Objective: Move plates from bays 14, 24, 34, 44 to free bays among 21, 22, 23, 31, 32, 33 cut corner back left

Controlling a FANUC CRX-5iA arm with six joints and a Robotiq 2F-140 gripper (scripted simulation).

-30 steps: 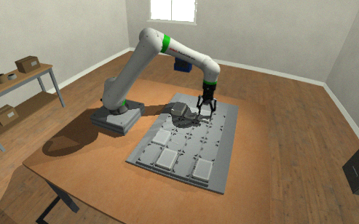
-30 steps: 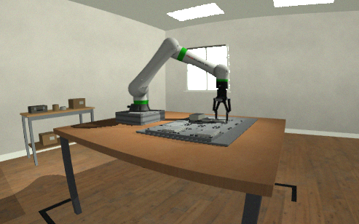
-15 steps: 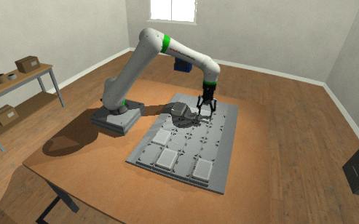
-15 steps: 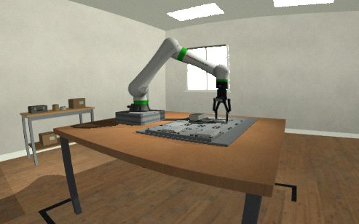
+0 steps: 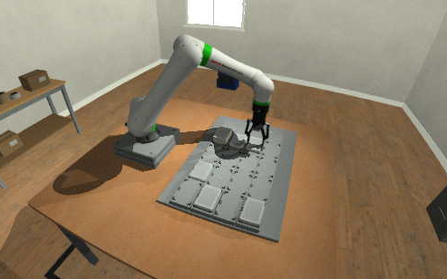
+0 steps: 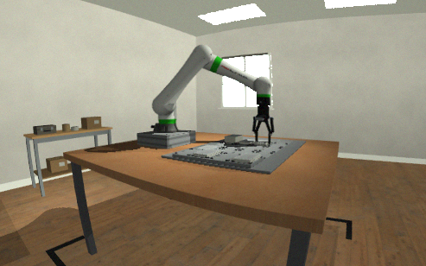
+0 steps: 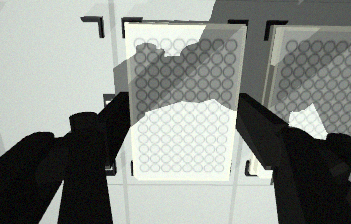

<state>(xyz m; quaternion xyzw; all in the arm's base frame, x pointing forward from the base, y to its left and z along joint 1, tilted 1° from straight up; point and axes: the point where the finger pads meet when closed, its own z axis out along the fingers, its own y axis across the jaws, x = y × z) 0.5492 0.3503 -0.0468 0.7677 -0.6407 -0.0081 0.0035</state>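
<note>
Right now my hand is 31 cm to the left of the bay label 43, 12 cm short of it and 3 cm above it. From my hand the other things lie so: sealed 96-well plate: 36 cm to the right, 15 cm behind, 3 cm below; then sealed deep-well block: 21 cm behind, 4 cm to the right, 1 cm below.
</note>
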